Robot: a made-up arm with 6 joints.
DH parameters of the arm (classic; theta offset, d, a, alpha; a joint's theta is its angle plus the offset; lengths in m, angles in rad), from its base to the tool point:
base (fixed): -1.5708 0 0.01 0
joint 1: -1.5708 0.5 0 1.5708
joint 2: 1.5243 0 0.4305 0
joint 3: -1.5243 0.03 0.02 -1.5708
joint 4: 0 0.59 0.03 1.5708
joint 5: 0 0 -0.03 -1.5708
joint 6: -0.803 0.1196 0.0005 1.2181
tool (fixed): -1.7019 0.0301 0 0
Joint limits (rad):
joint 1: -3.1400..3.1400
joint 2: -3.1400..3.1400
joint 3: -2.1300..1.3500
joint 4: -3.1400..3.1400
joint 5: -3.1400..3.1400
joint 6: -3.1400..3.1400
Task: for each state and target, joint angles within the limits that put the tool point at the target. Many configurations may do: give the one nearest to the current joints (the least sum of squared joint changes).
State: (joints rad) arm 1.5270 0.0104 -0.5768 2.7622 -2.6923 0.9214
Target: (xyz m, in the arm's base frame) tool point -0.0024 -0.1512 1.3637
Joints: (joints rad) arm 1.3819 0.1598 -0.6843 2.8245 -2.8719 0.9573
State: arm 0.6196 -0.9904 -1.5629 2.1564 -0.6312 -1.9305
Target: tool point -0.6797 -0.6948 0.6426
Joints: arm 0.7674 -0.6368 -1.2671 2.1671 -0.6768 -1.9405
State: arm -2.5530 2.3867 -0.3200 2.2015 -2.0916 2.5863
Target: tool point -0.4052 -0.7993 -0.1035
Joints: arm -1.9618 2.2593 -0.2624 2.3366 -1.2492 2.6679
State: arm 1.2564 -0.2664 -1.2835 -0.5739 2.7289 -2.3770
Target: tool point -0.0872 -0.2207 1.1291
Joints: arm 1.2325 0.4498 -1.3920 -0.5752 2.7725 -2.3556
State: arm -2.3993 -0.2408 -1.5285 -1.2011 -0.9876 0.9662
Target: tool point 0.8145 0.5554 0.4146
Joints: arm -2.3979 -0.9390 -1.0752 -1.2585 -0.7721 0.9023
